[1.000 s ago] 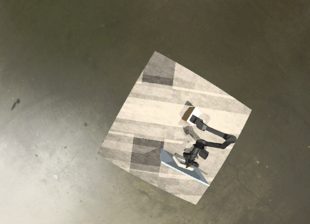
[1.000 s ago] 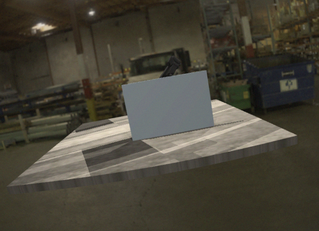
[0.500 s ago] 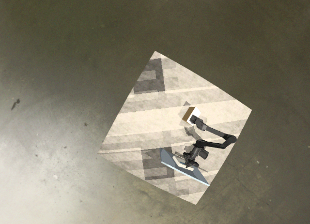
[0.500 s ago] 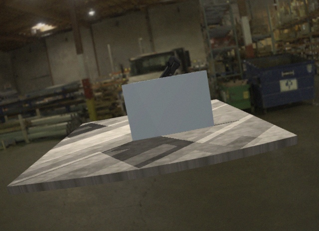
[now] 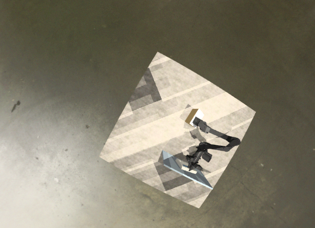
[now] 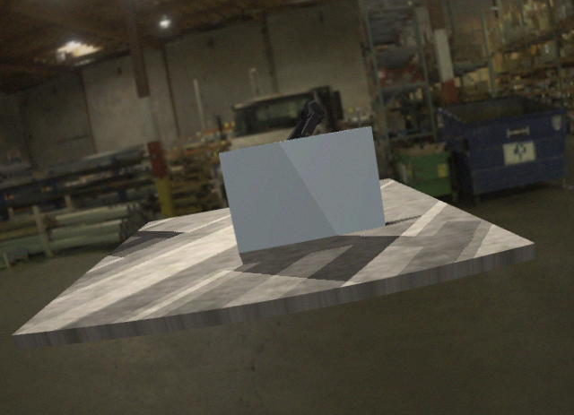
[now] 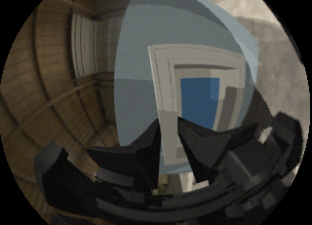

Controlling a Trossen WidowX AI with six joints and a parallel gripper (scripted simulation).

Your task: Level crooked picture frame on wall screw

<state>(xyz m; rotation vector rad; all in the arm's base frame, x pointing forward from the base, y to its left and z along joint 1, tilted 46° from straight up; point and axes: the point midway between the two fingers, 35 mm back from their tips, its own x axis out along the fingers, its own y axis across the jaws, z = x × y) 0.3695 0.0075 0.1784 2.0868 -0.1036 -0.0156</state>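
The picture frame is 1 cm to the right of my gripper tip and 5 cm below it. Also, from my gripper tip: pale blue wall panel 2 cm ahead, 8 cm below.
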